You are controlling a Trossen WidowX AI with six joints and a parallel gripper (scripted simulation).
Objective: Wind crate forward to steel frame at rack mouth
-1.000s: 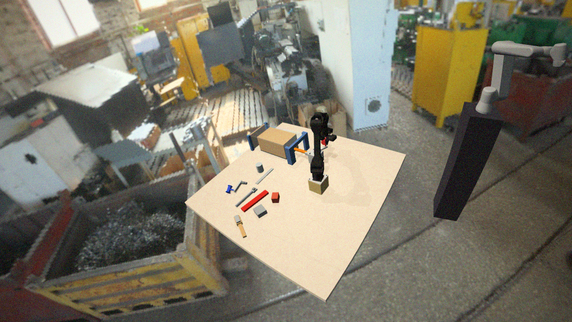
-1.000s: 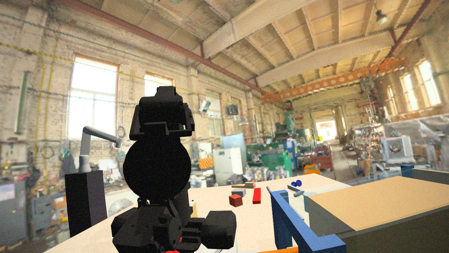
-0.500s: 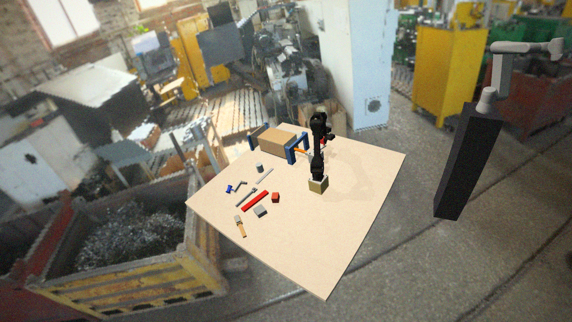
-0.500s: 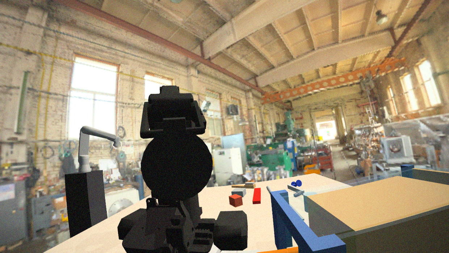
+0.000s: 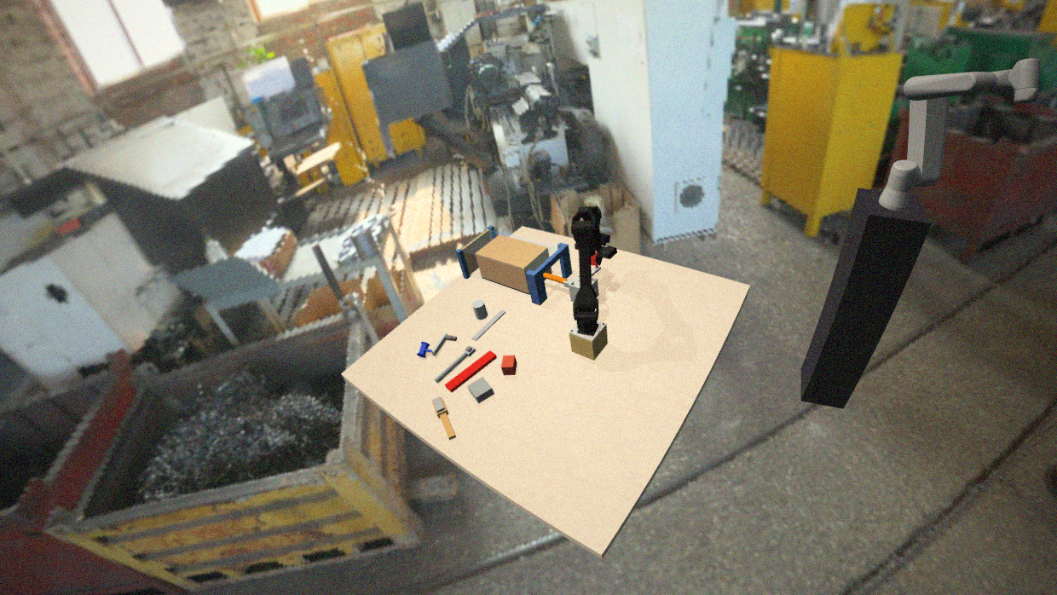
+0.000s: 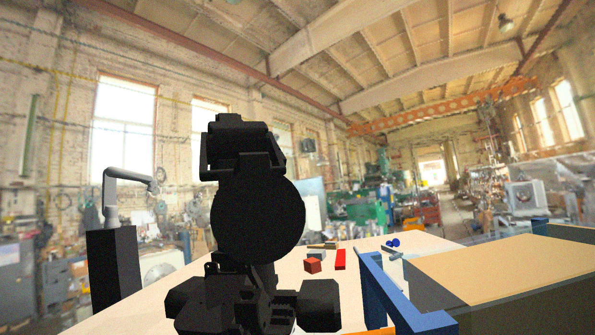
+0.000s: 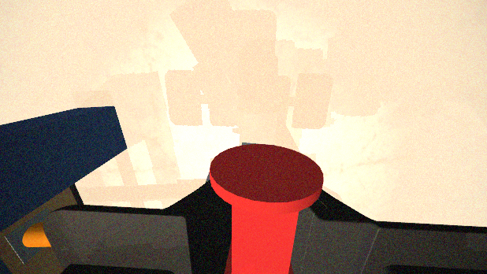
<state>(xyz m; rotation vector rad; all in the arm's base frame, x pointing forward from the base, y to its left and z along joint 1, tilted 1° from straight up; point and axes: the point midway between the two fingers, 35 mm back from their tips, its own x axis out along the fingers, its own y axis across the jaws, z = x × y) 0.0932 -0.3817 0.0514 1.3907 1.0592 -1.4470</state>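
Right now the blue steel frame is 190 mm ahead of my gripper tip, 70 mm to the left of it and 10 mm below it. From my gripper tip the other things lie so: red-knobbed winch handle (40 mm to the left, 10 mm below, 10 mm ahead); then red knob (20 mm above, 10 mm to the left); then grey winch (100 mm to the left, 80 mm below, 20 mm ahead).
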